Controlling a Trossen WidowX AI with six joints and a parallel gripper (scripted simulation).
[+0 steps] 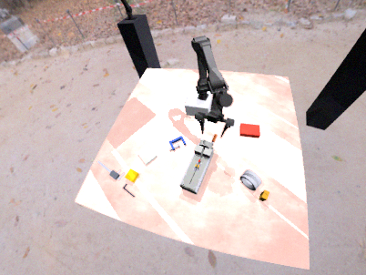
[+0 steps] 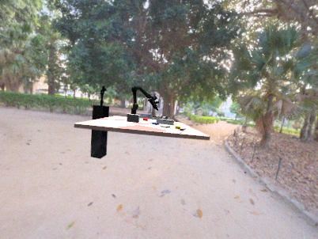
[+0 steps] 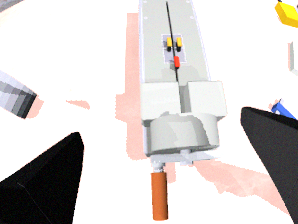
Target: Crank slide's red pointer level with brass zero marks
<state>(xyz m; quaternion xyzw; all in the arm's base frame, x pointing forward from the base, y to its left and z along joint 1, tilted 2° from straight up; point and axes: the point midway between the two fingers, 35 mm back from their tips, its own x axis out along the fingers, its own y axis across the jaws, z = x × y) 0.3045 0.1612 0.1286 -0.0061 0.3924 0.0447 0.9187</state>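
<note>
Right now the crank handle is 100 mm below my gripper tip and 50 mm behind it. Also, from my gripper tip: white tile: 370 mm to the right, 180 mm below, 150 mm ahead; then red pointer: 110 mm below, 100 mm ahead, 30 mm to the right; then red block: 230 mm behind, 180 mm to the left, 180 mm below.
</note>
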